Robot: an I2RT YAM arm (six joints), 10 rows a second.
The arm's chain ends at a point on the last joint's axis. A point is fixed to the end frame.
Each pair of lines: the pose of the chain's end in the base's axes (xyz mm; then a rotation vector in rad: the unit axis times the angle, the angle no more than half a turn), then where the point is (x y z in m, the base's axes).
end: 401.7, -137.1, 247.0, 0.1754, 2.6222, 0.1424
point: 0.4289 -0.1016 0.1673
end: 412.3, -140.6, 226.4, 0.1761, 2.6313, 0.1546
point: 0.4387 -0.1044 0.1468
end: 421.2, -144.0, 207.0, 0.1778, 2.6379, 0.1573
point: 0.4471 -0.1076 0.1273
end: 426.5, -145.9, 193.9, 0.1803, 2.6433, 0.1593
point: 0.4520 -0.1093 0.1141
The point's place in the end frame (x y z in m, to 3 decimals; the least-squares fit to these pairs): 0.020 0.027 0.085
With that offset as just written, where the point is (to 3 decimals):
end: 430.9, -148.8, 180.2, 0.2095, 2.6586, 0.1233
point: 0.456 -0.114 0.099
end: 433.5, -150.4, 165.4, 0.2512, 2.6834, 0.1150
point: 0.457 -0.117 0.084
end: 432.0, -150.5, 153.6, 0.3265, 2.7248, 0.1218
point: 0.453 -0.116 0.072
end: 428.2, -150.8, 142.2, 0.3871, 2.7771, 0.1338
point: 0.445 -0.115 0.060
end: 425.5, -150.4, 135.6, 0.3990, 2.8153, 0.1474
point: 0.440 -0.114 0.053
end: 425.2, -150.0, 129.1, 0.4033, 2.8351, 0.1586
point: 0.438 -0.113 0.047
